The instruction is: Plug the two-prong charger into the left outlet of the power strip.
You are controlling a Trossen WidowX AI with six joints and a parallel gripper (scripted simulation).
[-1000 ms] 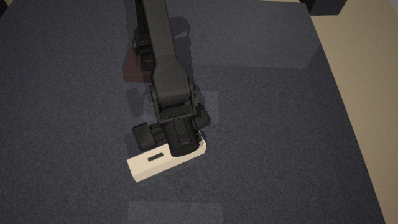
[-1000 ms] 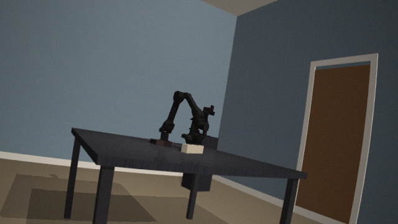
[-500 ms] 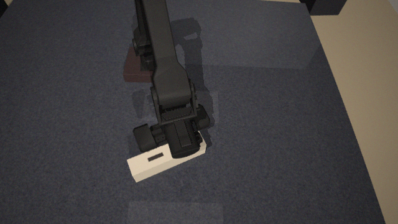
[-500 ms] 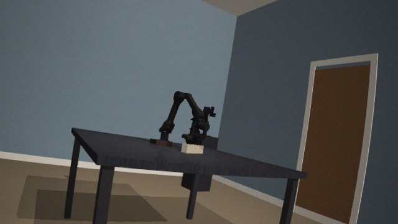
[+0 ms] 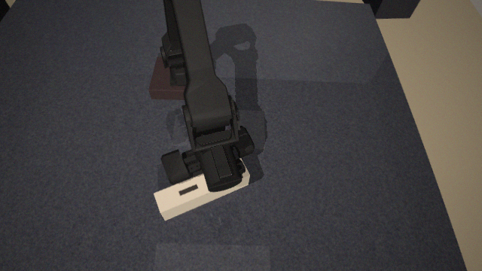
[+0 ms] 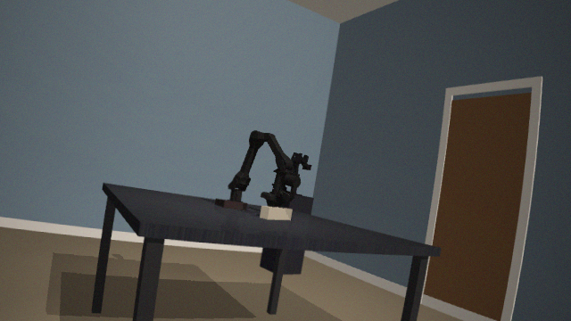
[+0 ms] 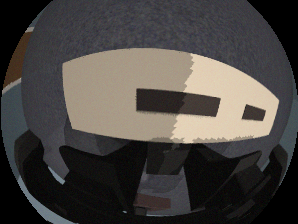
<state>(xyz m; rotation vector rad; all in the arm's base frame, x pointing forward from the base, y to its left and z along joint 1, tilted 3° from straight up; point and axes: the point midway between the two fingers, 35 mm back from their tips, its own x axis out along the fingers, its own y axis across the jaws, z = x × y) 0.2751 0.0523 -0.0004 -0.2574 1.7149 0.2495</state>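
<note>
Now: the two-prong charger 20 mm ahead of my gripper tip, 10 mm to the left of it and 10 mm above it.
</note>
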